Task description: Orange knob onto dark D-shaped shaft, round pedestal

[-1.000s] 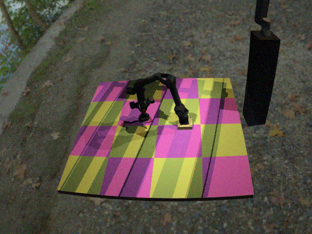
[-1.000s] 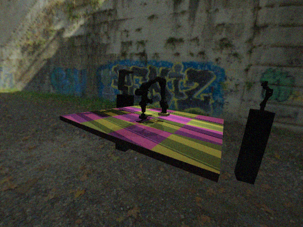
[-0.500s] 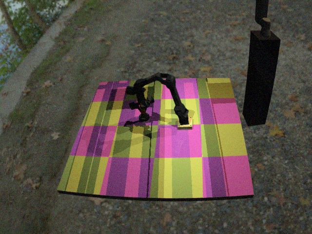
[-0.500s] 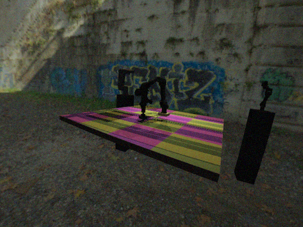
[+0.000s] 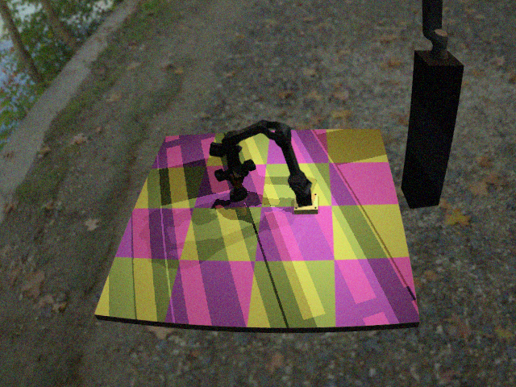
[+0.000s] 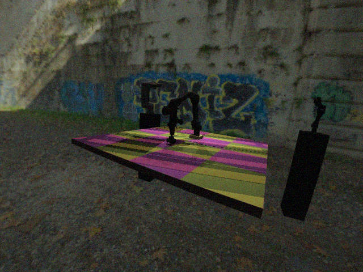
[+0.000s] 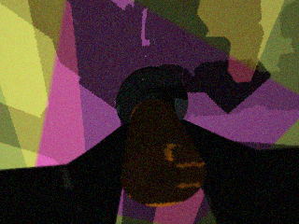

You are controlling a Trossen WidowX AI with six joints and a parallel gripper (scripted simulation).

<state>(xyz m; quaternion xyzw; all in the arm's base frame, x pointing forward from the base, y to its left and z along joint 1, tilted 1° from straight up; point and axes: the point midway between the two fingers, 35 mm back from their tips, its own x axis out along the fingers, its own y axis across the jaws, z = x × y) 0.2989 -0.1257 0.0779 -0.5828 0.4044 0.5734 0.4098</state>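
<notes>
Right now my gripper tip is 20 mm below the orange knob. Round my gripper tip: pedestal: 40 mm below.
</notes>
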